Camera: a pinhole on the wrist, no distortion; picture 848 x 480 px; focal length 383.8 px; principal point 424.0 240.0 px. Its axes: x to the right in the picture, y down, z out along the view. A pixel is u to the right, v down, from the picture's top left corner.
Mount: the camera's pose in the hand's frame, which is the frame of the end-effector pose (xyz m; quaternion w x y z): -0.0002 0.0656 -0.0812 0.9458 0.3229 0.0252 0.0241
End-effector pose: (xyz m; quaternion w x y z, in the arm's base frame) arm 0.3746 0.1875 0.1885 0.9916 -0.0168 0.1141 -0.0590
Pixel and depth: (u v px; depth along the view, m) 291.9 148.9 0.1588
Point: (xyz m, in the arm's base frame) 0.3304 0.1293 0.2236
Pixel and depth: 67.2 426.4 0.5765
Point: 0.0022 0.1629 0.8546
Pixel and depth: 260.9 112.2 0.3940
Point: 0.2435 -0.0791 0.3842
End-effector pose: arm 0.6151 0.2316 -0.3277 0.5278 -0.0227 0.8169 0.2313
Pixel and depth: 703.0 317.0 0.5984
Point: 0.8426 0.3516 -0.9506
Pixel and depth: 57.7 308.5 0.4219
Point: 1.0911 0.1385 -0.1583
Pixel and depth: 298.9 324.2 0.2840
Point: 0.8239 0.2328 -0.3455
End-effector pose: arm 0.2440 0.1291 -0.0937 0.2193 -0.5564 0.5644 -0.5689
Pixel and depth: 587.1 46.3 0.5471
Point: 0.4983 -0.0555 0.3854
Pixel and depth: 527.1 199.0 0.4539
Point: 0.5072 -0.0365 0.1166
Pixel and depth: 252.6 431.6 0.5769
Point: 0.8299 0.1274 -0.2595
